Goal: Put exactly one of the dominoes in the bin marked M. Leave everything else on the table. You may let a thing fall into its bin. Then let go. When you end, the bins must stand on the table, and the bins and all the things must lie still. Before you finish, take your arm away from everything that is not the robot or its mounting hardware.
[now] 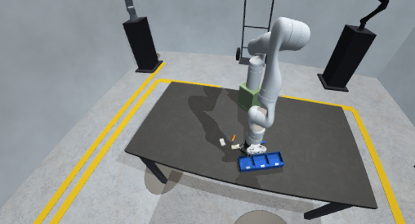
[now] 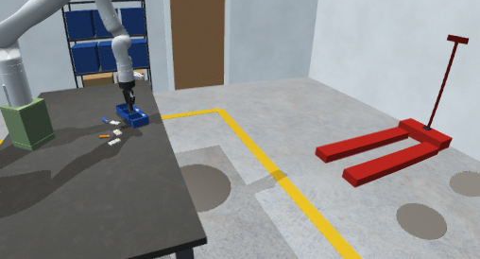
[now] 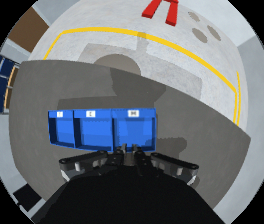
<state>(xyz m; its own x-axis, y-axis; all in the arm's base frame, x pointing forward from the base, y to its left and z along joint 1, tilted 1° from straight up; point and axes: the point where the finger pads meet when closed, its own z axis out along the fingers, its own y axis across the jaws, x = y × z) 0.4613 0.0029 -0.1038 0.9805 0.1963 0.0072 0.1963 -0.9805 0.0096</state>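
The blue three-compartment bin is 10 mm ahead of my hand, 80 mm to the left of it and 70 mm below it. From my hand the other things lie so: small orange piece (140 mm behind, 90 mm to the right, 80 mm below); then small blue piece (130 mm behind, 80 mm to the left, 80 mm below); then white domino (90 mm behind, 40 mm to the left, 80 mm below).
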